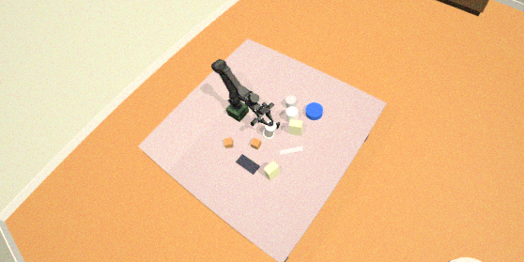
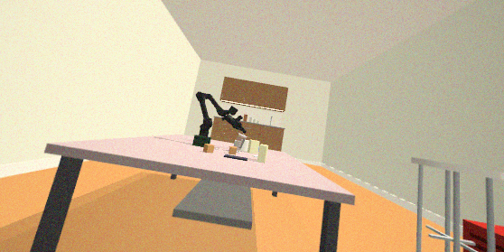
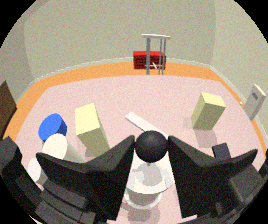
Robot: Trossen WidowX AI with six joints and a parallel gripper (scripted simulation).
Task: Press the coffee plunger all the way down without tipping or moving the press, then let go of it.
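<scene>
Now: gripper tip 2 cm past the coffee press, 1 cm to the right of it and 9 cm above it. Round my gripper tip: white bar: 15 cm ahead, 17 cm below; then dark flat card: 25 cm to the right, 17 cm below; then blue disc: 8 cm ahead, 32 cm to the left, 15 cm below.
</scene>
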